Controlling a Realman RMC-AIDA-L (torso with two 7-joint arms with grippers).
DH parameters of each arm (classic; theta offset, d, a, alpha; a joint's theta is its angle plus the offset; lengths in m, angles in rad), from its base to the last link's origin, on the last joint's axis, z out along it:
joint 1: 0 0.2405 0 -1.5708
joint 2: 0 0 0 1.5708
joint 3: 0 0.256 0 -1.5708
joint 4: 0 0 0 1.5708
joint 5: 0 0.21 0 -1.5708
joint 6: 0 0 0 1.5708
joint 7: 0 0.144 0 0
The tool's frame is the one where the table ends.
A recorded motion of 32 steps. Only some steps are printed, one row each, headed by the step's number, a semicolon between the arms.
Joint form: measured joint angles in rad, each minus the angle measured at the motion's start. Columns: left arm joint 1, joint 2, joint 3, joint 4, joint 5, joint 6, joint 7; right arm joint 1, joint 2, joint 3, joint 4, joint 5, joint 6, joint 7.
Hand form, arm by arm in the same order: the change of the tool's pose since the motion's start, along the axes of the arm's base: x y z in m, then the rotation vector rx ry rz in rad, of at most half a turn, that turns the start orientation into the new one. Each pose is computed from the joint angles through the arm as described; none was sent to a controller.
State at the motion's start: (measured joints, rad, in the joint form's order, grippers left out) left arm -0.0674 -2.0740 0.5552 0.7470 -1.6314 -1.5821 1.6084; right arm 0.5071 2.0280 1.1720 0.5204 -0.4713 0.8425 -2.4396
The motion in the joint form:
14: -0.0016 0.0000 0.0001 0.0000 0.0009 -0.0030 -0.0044; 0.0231 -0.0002 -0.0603 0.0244 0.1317 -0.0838 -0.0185
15: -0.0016 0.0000 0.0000 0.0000 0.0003 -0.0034 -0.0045; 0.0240 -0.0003 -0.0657 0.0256 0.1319 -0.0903 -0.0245
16: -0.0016 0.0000 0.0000 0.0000 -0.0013 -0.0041 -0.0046; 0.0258 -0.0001 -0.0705 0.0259 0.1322 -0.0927 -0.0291
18: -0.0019 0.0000 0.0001 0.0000 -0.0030 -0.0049 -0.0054; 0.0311 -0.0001 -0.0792 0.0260 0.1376 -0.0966 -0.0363
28: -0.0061 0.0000 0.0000 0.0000 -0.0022 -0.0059 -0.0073; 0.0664 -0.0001 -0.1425 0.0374 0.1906 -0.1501 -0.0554
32: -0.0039 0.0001 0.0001 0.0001 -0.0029 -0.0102 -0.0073; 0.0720 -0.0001 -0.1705 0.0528 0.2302 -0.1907 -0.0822
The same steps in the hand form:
14: 0.0007 0.0004 -0.0002 -0.0033 -0.0043 -0.0024; -0.0090 0.0108 -0.0020 0.0310 0.0170 -0.0522
15: 0.0008 0.0004 -0.0001 -0.0028 -0.0047 -0.0028; -0.0089 0.0106 -0.0030 0.0309 0.0073 -0.0485
16: 0.0009 0.0004 0.0001 -0.0016 -0.0057 -0.0036; -0.0094 0.0103 -0.0040 0.0296 0.0013 -0.0430
18: 0.0012 0.0005 0.0003 -0.0007 -0.0074 -0.0046; -0.0110 0.0106 -0.0053 0.0284 -0.0056 -0.0347
28: 0.0022 0.0019 0.0002 -0.0023 -0.0089 -0.0088; -0.0216 0.0141 -0.0138 0.0170 -0.0374 -0.0184
32: 0.0023 0.0009 0.0002 -0.0031 -0.0104 -0.0106; -0.0240 0.0154 -0.0169 0.0263 -0.0563 -0.0227

